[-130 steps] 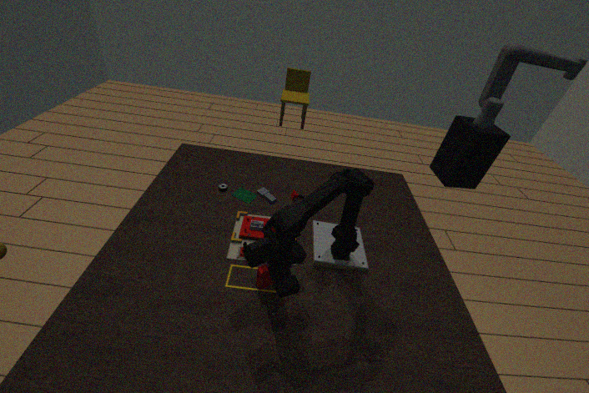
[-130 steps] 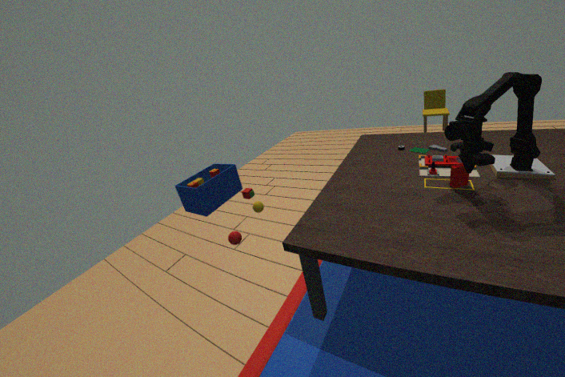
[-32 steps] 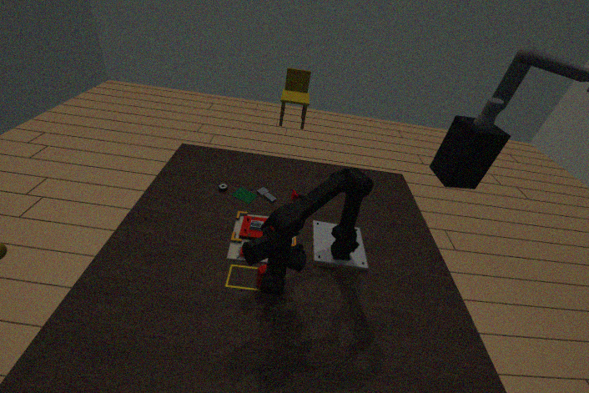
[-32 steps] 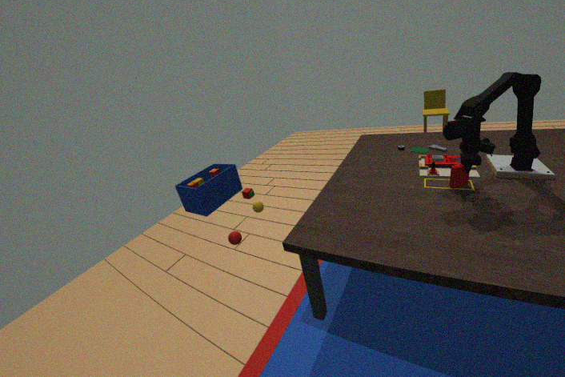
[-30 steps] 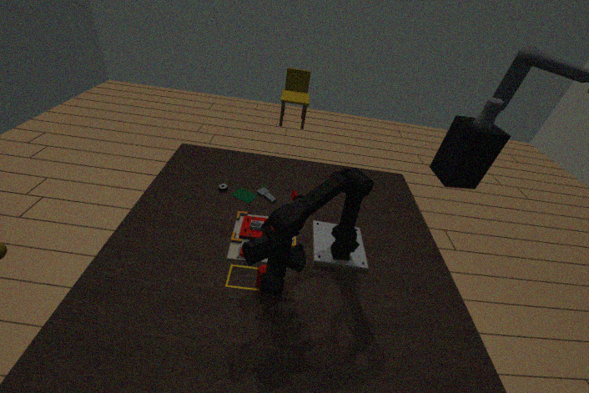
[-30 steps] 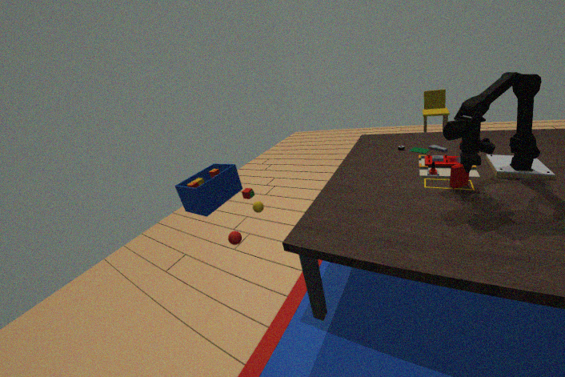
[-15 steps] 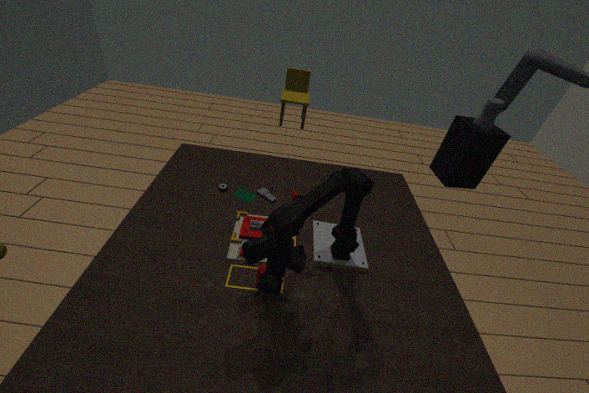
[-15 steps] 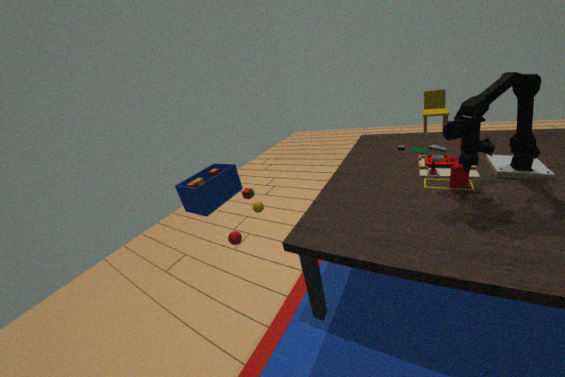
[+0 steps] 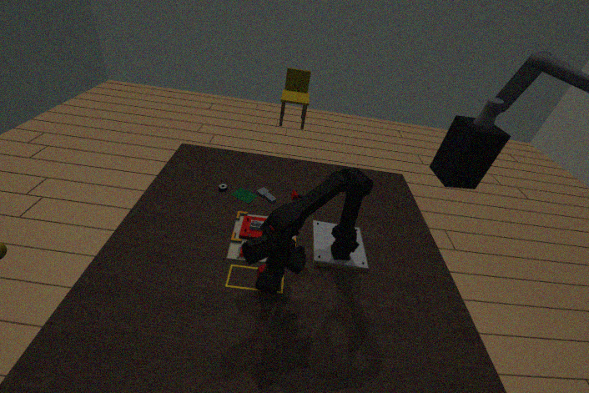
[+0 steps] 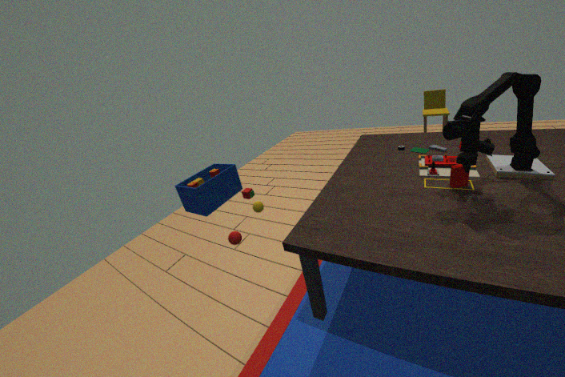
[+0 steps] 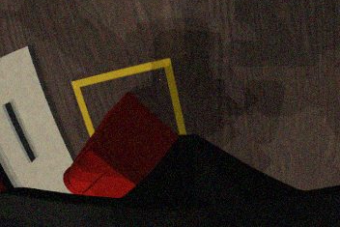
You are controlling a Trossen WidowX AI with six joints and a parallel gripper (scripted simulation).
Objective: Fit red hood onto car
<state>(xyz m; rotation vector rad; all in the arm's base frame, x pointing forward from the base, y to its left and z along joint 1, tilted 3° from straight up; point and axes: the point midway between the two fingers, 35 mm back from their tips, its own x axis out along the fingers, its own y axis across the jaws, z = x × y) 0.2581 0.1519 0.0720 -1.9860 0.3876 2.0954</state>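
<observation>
The red hood lies 20 mm ahead of my gripper tip, 30 mm to the right of it and 30 mm below it. Also, from my gripper tip: grey piece 40 mm ahead, 470 mm to the right, 70 mm below; green plate 140 mm ahead, 470 mm to the right, 80 mm below; grey jig plate 40 mm ahead, 240 mm to the right, 70 mm below.
</observation>
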